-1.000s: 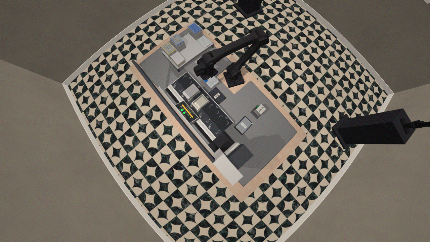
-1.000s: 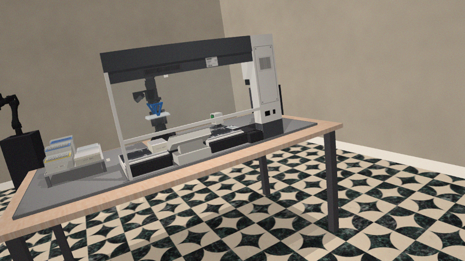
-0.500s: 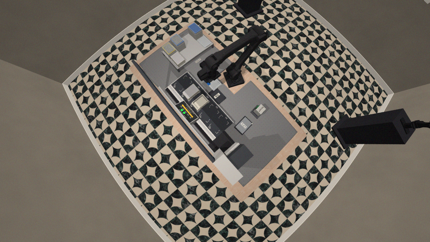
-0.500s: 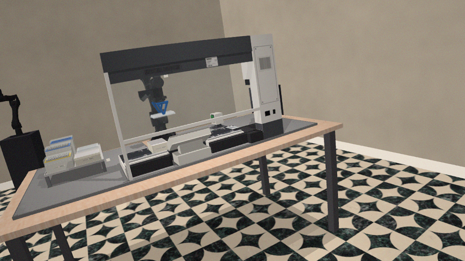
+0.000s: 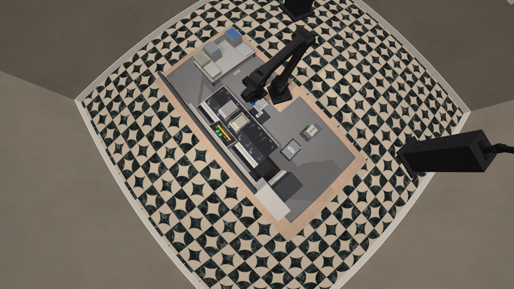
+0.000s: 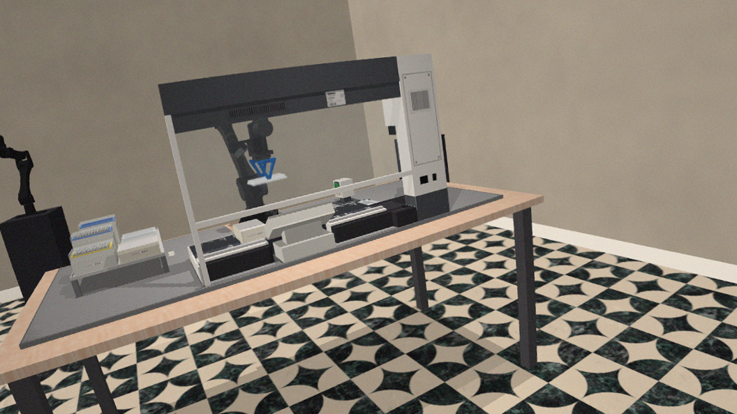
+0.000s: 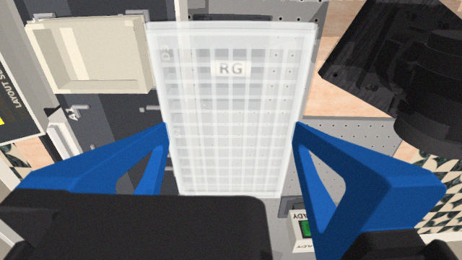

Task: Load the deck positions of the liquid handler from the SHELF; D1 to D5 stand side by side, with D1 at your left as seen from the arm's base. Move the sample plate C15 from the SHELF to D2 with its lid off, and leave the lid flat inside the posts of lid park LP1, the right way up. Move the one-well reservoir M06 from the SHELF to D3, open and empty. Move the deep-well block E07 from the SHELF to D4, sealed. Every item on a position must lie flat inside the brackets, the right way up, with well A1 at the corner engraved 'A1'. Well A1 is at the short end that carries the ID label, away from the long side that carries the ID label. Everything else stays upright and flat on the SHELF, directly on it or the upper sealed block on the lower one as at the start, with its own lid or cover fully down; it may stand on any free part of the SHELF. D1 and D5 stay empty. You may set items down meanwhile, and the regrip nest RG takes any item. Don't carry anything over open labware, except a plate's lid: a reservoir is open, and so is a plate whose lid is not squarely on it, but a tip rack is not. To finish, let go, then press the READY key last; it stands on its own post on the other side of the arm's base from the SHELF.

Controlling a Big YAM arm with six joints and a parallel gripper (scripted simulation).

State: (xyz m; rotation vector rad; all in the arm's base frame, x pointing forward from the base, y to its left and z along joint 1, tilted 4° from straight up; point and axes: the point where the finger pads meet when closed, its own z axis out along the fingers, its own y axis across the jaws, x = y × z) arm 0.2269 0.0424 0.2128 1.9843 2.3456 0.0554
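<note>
The regrip nest RG is 30 mm to the left of my hand and 210 mm below it. Also, from my hand: clear plate lid 50 mm behind, 390 mm to the left, 200 mm below; then READY key 230 mm behind, 320 mm to the left, 140 mm below; then cream one-well reservoir 160 mm ahead, 20 mm to the left, 150 mm below.
</note>
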